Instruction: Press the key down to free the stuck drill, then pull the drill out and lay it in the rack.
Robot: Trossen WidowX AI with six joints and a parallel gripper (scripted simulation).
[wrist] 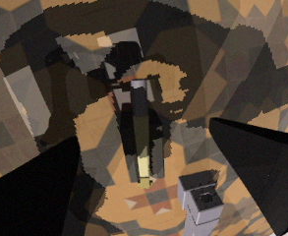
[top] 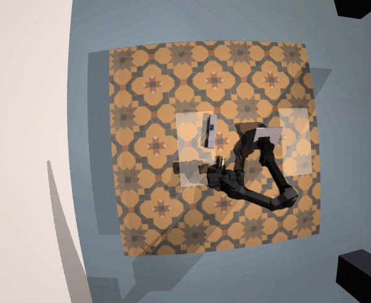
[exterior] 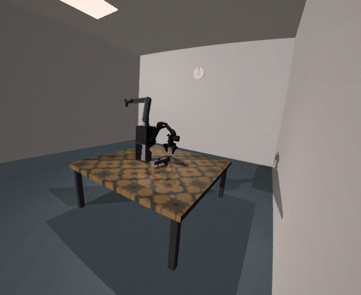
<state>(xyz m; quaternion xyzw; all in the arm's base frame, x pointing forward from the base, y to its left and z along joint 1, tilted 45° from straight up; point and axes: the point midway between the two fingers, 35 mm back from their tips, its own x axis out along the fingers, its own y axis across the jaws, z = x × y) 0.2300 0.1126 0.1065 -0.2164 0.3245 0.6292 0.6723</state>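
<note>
Now: the drill 40 mm below my gripper tip, 30 mm to the right of it and 10 mm behind it. From my gripper tip the other things lie so: pale grey fixture (220 mm to the right, 40 mm below, 40 mm ahead); dark rack (60 mm below, 50 mm to the right, 10 mm behind); dark key (250 mm to the right, 40 mm ahead, 30 mm below).
</note>
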